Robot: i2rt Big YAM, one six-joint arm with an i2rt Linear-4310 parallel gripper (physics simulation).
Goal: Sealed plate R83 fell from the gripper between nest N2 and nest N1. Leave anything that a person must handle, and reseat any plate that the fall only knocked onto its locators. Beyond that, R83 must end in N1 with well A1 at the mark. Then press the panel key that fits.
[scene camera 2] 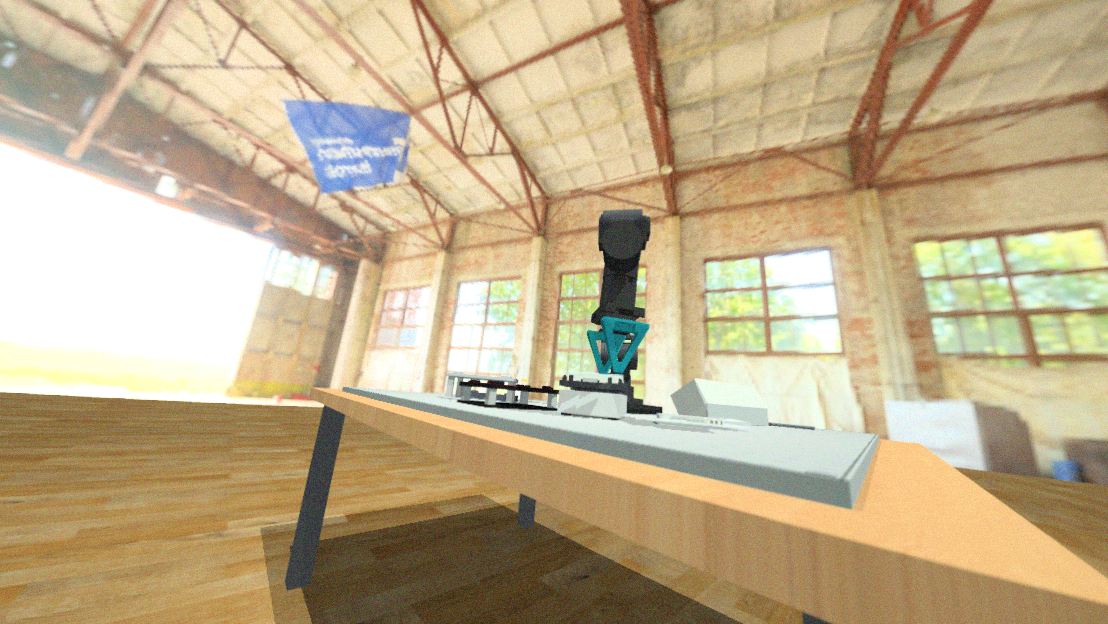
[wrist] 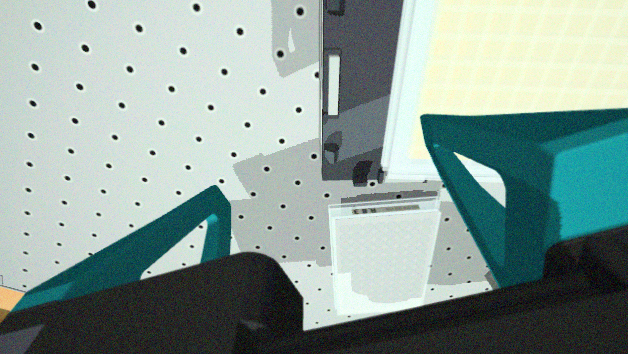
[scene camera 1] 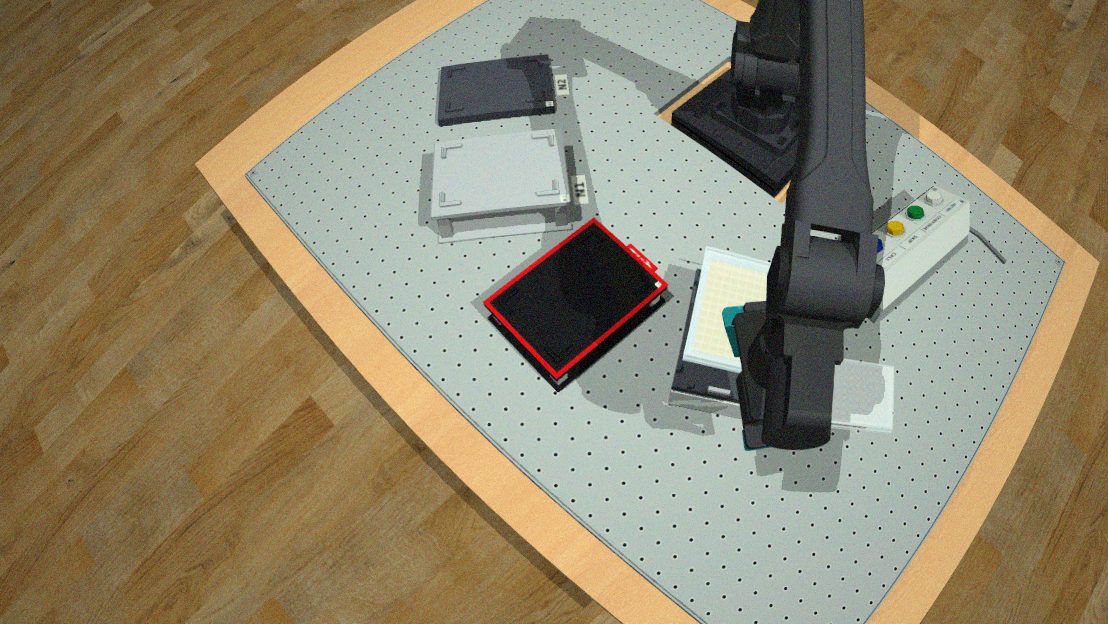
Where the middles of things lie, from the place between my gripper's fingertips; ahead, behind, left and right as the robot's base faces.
Labels:
I see my gripper 5 cm past the dark station point(scene camera 1: 695, 386), 6 cm to the left of it and 4 cm above it. The rest, counted from my hand: red-edged black plate point(scene camera 1: 576, 294) 22 cm to the right, 3 cm below; R83 plate point(scene camera 1: 863, 396) 11 cm behind, 10 cm to the left, 6 cm below.

